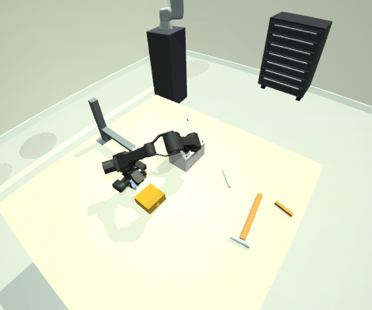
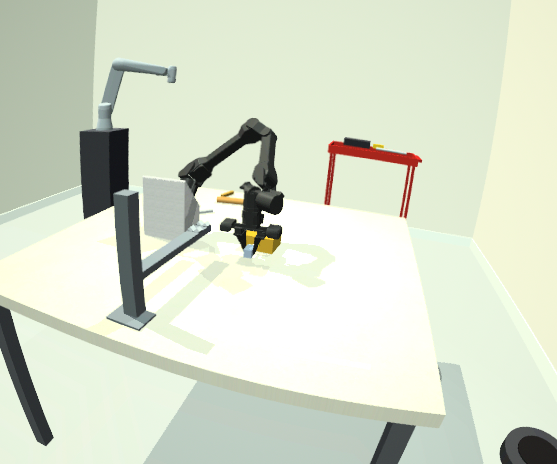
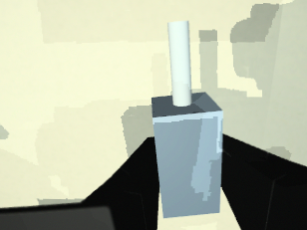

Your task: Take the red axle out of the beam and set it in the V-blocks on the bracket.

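Right now the yellow beam is 10 mm ahead of my gripper tip and 120 mm to the left of it. From my gripper tip the other things lie so: orange bar: 280 mm behind, 700 mm to the left, 10 mm below; pale cube: 20 mm to the left, 10 mm above; white rod: 310 mm behind, 380 mm to the left, 10 mm below.
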